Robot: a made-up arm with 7 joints. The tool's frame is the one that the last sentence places. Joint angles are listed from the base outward.
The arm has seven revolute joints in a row. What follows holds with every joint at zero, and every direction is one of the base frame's. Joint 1 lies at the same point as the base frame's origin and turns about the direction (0.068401, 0.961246, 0.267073), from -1.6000 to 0.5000 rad. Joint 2 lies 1.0 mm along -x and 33.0 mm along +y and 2.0 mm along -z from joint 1 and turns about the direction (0.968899, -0.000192, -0.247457), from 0.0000 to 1.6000 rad. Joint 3 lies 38.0 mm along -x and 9.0 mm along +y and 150.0 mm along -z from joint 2 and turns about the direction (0.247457, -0.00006, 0.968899), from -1.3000 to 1.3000 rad. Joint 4 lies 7.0 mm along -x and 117.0 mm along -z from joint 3 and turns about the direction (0.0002, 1, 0.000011), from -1.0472 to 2.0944 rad. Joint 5 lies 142.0 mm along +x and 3.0 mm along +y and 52.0 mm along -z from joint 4 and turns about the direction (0.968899, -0.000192, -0.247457), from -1.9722 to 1.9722 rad. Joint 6 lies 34.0 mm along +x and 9.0 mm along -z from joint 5 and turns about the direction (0.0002, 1, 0.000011), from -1.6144 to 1.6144 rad. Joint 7 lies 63.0 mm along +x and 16.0 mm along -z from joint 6 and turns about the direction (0.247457, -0.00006, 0.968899), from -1.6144 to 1.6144 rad. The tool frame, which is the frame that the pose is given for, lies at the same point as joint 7; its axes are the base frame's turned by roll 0.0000, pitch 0.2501 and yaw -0.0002 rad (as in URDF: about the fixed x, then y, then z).
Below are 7 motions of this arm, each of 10 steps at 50 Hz.
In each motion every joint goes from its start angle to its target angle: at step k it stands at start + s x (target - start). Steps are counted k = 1, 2, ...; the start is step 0. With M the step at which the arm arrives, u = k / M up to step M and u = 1 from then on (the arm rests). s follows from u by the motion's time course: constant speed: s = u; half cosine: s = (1 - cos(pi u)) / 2; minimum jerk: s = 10 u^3 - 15 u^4 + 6 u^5.
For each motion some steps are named. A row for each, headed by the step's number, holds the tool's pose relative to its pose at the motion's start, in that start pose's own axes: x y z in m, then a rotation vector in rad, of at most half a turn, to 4 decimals.
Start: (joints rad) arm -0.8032 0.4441 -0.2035 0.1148 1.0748 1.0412 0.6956
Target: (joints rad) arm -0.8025 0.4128 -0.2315 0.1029 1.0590 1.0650 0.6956
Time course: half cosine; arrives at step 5
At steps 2, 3, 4, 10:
2: -0.0047 0.0009 0.0034 -0.0086 0.0017 -0.0128
3: -0.0088 0.0017 0.0065 -0.0162 0.0031 -0.0243
4: -0.0122 0.0024 0.0090 -0.0224 0.0042 -0.0337
10: -0.0135 0.0027 0.0099 -0.0247 0.0047 -0.0373

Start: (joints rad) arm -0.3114 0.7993 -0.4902 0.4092 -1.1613 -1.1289 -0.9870
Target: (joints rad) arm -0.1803 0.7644 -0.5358 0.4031 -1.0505 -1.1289 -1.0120
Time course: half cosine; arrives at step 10
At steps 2, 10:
2: -0.0031 -0.0049 -0.0014 -0.0098 0.0120 -0.0084
10: -0.0324 -0.0532 -0.0108 -0.1086 0.1166 -0.0880

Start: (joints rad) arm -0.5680 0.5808 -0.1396 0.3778 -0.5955 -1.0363 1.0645
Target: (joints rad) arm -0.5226 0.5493 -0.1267 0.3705 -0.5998 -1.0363 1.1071
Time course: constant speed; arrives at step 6
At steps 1, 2, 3, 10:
1: -0.0019 0.0026 -0.0003 0.0038 0.0049 0.0132
2: -0.0039 0.0052 -0.0006 0.0076 0.0096 0.0263
3: -0.0058 0.0078 -0.0009 0.0115 0.0144 0.0395
10: -0.0116 0.0157 -0.0015 0.0234 0.0281 0.0794

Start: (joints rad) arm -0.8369 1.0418 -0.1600 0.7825 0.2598 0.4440 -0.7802
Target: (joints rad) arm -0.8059 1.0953 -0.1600 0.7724 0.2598 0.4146 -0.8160
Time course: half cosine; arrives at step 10
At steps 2, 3, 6, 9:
2: -0.0011 0.0011 -0.0014 0.0030 0.0023 -0.0002
3: -0.0023 0.0024 -0.0030 0.0065 0.0051 -0.0004
6: -0.0076 0.0077 -0.0094 0.0208 0.0164 -0.0016
9: -0.0114 0.0113 -0.0139 0.0312 0.0247 -0.0027

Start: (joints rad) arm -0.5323 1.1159 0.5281 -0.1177 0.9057 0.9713 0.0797
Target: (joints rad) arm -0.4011 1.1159 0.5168 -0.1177 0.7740 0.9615 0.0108
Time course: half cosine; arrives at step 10
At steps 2, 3, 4, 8, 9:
2: -0.0014 -0.0025 -0.0014 0.0044 -0.0052 -0.0215
3: -0.0031 -0.0053 -0.0031 0.0096 -0.0111 -0.0465
4: -0.0052 -0.0089 -0.0053 0.0164 -0.0181 -0.0780
8: -0.0140 -0.0225 -0.0149 0.0446 -0.0420 -0.2051
9: -0.0151 -0.0242 -0.0162 0.0484 -0.0446 -0.2213

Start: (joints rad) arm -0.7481 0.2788 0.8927 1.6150 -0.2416 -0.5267 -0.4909
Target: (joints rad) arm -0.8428 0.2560 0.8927 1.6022 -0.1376 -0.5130 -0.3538
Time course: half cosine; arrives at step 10
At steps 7, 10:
7: 0.0227 -0.0364 0.0097 0.0402 -0.0007 -0.0008
10: 0.0280 -0.0460 0.0124 0.0515 -0.0023 -0.0006

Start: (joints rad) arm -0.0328 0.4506 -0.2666 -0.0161 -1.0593 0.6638 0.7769
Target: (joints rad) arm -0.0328 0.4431 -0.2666 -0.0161 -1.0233 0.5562 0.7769
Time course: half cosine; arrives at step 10
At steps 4, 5, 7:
4: 0.0003 -0.0004 0.0021 -0.0204 -0.0326 0.0055
5: 0.0003 -0.0005 0.0031 -0.0295 -0.0472 0.0079
7: 0.0004 -0.0008 0.0049 -0.0467 -0.0751 0.0122

